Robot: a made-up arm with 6 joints.
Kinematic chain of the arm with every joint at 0, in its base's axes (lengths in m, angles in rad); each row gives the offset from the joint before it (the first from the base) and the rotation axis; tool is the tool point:
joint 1: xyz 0 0 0.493 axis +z
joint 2: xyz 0 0 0 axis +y
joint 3: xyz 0 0 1.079 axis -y
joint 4: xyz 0 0 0 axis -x
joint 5: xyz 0.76 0 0 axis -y
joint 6: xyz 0 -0.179 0 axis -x
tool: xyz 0 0 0
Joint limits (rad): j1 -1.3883..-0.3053 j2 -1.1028..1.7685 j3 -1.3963..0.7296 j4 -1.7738..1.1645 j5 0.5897..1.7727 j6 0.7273..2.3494
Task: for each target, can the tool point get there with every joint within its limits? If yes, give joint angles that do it. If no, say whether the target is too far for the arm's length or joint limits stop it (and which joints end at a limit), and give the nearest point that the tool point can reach.
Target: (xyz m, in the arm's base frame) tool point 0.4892 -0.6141 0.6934
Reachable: yes | joints -0.7391 0.5238 -0.9043 0.8030 1.6285 1.8750
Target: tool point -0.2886 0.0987 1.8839
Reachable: yes | joints -0.9436 -0.7382 0.1998 -0.1910 1.4985 0.8779
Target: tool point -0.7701 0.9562 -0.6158
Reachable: no: joint limits stop it (at a limit: joint 2, joint 3) | nearest point -0.1802 0.2237 0.5885 | short by 1.528 m
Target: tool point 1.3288 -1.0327 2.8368
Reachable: no: too far | nearest point 0.8150 -0.6334 1.9305 | short by 1.116 m
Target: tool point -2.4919 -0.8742 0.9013
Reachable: no: too far | nearest point -1.2456 0.2399 1.6869 | short by 1.847 m
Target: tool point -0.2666 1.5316 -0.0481
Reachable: no: joint limits stop it (at a limit: joint 1, joint 2, joint 3) | nearest point -0.0497 0.2829 0.5885 | short by 1.418 m
